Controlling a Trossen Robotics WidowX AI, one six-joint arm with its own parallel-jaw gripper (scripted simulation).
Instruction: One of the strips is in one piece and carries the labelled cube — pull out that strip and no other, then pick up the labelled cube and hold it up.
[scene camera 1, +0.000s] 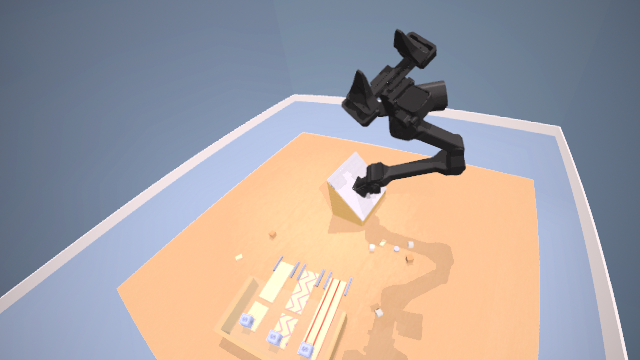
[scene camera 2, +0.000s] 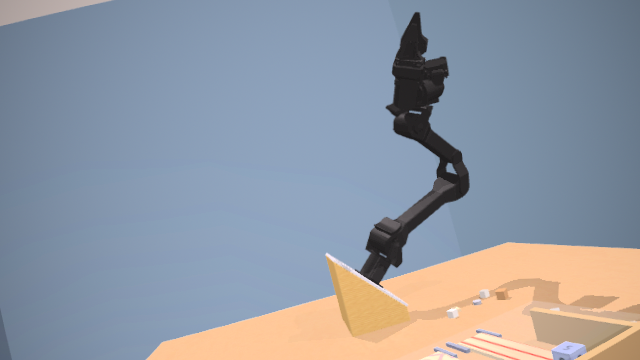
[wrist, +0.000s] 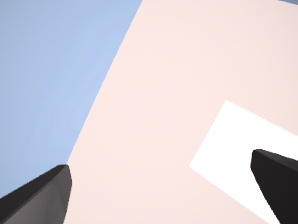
Labels:
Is my gripper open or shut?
Open.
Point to my gripper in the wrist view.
162, 167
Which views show my gripper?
Scene camera 1, scene camera 2 and the wrist view: all of them.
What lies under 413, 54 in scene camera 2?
My gripper.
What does my gripper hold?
Nothing.

